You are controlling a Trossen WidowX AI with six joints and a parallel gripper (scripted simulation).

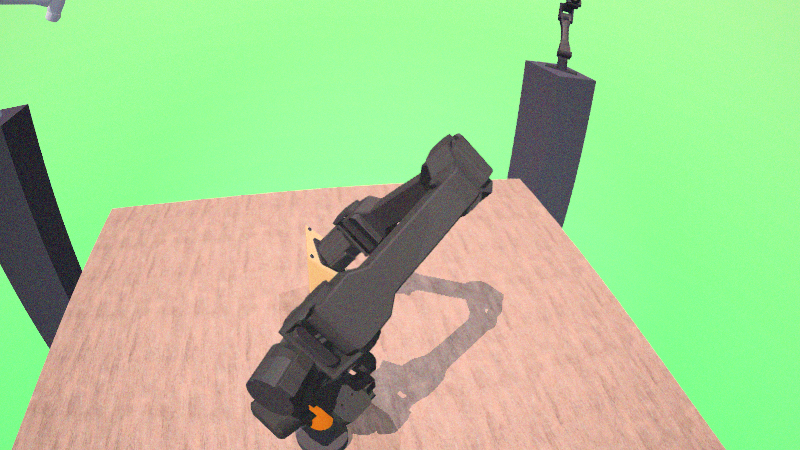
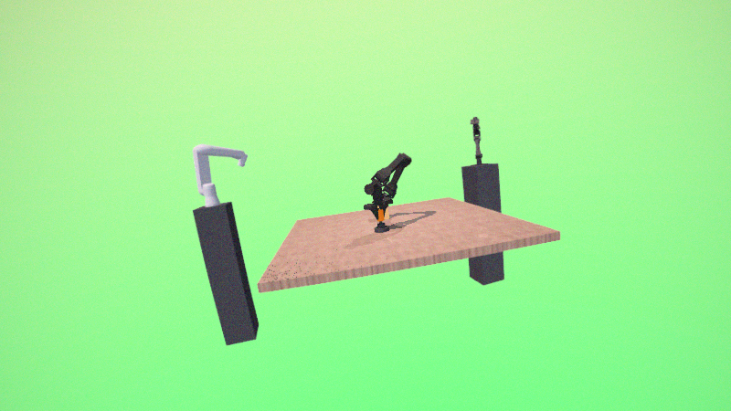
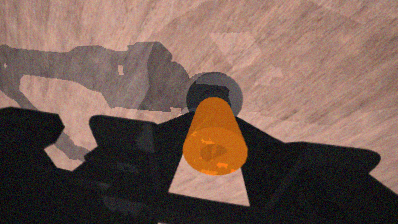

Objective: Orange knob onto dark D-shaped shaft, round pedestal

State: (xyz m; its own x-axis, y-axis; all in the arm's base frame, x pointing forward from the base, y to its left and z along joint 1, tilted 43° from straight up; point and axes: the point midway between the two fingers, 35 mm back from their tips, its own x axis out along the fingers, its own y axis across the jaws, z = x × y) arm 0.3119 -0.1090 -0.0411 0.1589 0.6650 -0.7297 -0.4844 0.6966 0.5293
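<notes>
Right now my gripper tip is 20 mm below the orange knob. From my gripper tip the other things lie so: dark round pedestal (40 mm below).
</notes>
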